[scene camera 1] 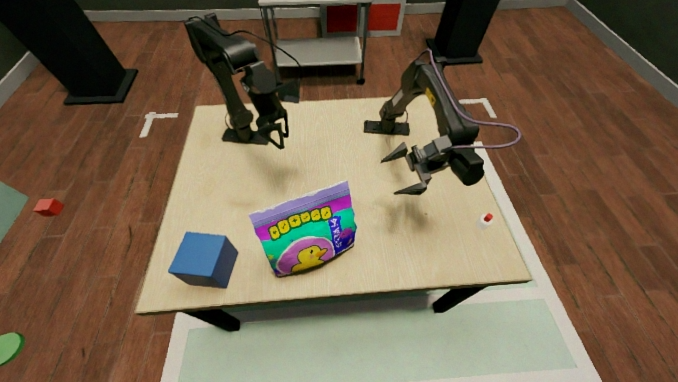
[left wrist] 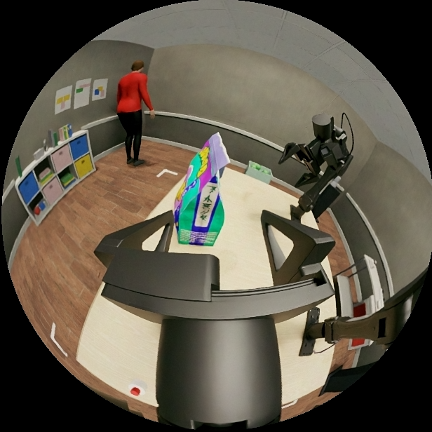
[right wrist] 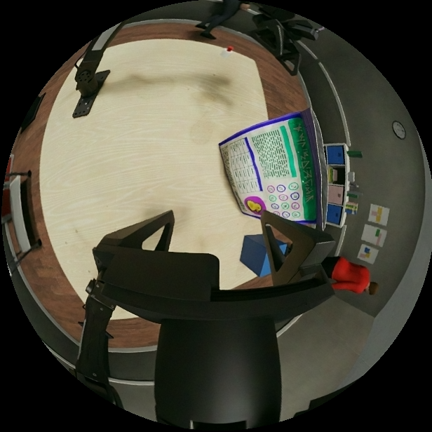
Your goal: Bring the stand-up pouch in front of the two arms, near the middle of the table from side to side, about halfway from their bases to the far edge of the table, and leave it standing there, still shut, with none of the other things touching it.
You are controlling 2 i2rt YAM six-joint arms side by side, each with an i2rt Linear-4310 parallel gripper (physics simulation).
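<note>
The stand-up pouch (scene camera 1: 307, 232) (left wrist: 202, 200) (right wrist: 272, 172), purple, teal and magenta with a duck, stands upright and shut, a little left of the middle and nearer the table's edge at the bottom of scene camera 1. Nothing touches it. My left gripper (scene camera 1: 389, 176) (left wrist: 217, 214) is open and empty, above the table to the right of the pouch in scene camera 1, its fingers pointing toward the pouch's narrow side. My right gripper (scene camera 1: 285, 141) (right wrist: 217, 214) is open and empty, raised above the table behind the pouch, near the arm bases.
A blue box (scene camera 1: 202, 257) (right wrist: 256, 254) stands on the table (scene camera 1: 425, 260) left of the pouch in scene camera 1, with a gap between them. A small white item with a red top (scene camera 1: 485, 220) (left wrist: 136, 388) (right wrist: 228, 51) stands near the table's right edge in that view.
</note>
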